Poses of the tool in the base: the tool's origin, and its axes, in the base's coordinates. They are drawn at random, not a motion.
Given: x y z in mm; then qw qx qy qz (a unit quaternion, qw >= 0).
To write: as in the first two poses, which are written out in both.
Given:
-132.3, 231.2, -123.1, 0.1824, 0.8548, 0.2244, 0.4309
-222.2, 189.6, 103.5, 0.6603, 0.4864, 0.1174, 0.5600
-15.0, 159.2, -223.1, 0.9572, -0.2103, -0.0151, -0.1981
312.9, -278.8, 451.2, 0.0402, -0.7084, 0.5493, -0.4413
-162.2, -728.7, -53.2, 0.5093, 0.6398, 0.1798, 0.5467
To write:
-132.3, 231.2, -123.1, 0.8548, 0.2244, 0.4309, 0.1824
-222.2, 189.6, 103.5, 0.4864, 0.1174, 0.5600, 0.6603
-15.0, 159.2, -223.1, -0.2103, -0.0151, -0.1981, 0.9572
312.9, -278.8, 451.2, -0.7084, 0.5493, -0.4413, 0.0402
-162.2, -728.7, -53.2, 0.6398, 0.1798, 0.5467, 0.5093

